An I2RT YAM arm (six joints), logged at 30 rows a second.
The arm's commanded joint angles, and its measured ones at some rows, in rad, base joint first. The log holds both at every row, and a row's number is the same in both.
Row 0, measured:
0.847 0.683 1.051 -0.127 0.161 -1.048
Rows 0 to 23, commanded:
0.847 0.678 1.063 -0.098 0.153 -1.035
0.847 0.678 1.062 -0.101 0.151 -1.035
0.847 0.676 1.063 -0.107 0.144 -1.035
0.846 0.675 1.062 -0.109 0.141 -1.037
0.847 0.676 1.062 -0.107 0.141 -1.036
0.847 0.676 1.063 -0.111 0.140 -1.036
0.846 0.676 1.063 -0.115 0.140 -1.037
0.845 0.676 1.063 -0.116 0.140 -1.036
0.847 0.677 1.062 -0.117 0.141 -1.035
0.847 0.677 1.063 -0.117 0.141 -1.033
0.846 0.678 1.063 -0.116 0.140 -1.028
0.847 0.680 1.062 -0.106 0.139 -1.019
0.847 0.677 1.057 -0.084 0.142 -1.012
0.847 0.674 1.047 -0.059 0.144 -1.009
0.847 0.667 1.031 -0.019 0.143 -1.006
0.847 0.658 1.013 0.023 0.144 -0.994
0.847 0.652 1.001 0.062 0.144 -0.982
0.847 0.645 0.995 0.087 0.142 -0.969
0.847 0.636 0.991 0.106 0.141 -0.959
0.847 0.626 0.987 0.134 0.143 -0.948
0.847 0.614 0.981 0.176 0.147 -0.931
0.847 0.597 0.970 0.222 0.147 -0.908
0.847 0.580 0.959 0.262 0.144 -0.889
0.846 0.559 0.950 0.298 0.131 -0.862
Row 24, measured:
0.847 0.590 0.962 0.105 0.139 -0.936
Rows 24 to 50, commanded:
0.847 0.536 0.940 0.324 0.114 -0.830
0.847 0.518 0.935 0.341 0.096 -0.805
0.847 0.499 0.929 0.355 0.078 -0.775
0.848 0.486 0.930 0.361 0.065 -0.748
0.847 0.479 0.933 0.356 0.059 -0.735
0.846 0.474 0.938 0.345 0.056 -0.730
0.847 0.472 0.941 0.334 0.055 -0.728
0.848 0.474 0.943 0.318 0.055 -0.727
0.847 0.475 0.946 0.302 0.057 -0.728
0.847 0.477 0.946 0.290 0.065 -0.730
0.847 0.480 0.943 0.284 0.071 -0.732
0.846 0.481 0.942 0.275 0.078 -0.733
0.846 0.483 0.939 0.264 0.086 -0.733
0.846 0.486 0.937 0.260 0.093 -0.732
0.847 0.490 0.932 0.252 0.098 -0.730
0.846 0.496 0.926 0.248 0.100 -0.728
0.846 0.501 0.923 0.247 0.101 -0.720
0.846 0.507 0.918 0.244 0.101 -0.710
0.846 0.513 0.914 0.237 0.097 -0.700
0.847 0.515 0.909 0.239 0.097 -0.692
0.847 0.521 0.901 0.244 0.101 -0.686
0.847 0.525 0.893 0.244 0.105 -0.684
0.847 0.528 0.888 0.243 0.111 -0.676
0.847 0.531 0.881 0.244 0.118 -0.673
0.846 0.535 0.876 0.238 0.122 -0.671
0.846 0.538 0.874 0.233 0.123 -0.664
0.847 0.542 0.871 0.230 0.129 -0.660
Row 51, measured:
0.847 0.537 0.875 0.225 0.109 -0.685
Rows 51 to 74, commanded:
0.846 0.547 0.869 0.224 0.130 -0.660
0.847 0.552 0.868 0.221 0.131 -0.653
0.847 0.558 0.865 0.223 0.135 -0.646
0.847 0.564 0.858 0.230 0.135 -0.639
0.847 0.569 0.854 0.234 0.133 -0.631
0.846 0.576 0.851 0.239 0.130 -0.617
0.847 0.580 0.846 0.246 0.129 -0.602
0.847 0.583 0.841 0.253 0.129 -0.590
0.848 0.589 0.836 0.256 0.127 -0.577
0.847 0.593 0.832 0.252 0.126 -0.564
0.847 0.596 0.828 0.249 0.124 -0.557
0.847 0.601 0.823 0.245 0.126 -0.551
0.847 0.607 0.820 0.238 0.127 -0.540
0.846 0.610 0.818 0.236 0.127 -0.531
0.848 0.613 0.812 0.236 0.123 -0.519
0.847 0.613 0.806 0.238 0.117 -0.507
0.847 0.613 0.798 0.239 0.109 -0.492
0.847 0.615 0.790 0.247 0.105 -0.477
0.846 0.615 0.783 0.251 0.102 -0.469
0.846 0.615 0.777 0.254 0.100 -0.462
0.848 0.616 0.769 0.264 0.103 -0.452
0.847 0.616 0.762 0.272 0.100 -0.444
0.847 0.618 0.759 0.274 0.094 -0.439
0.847 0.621 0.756 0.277 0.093 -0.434
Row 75, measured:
0.847 0.617 0.762 0.224 0.106 -0.472
